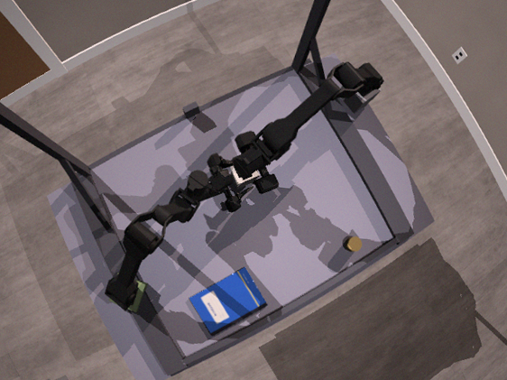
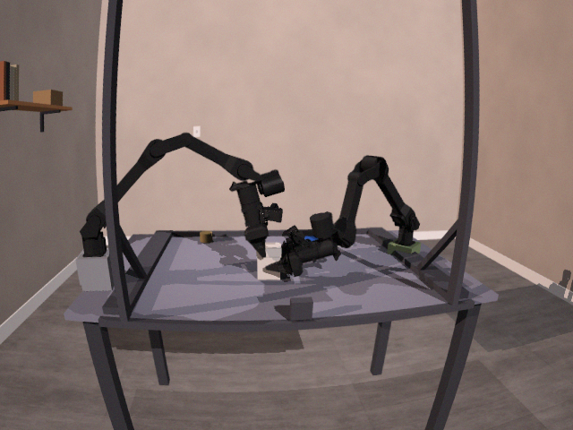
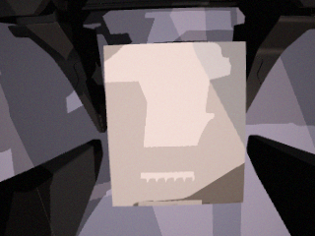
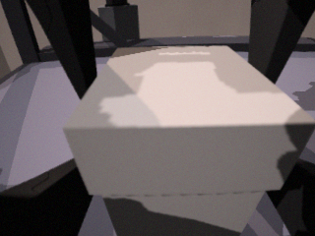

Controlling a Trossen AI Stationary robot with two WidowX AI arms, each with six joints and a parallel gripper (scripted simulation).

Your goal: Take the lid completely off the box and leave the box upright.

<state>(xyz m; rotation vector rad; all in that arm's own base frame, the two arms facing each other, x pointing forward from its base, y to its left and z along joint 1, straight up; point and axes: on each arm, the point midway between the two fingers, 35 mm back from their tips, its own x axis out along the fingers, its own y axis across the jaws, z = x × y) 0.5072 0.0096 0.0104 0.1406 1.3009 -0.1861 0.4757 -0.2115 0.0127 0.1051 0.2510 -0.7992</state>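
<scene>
Right now the white box is 1 cm ahead of my right hand and 2 cm to the left of it.
</scene>
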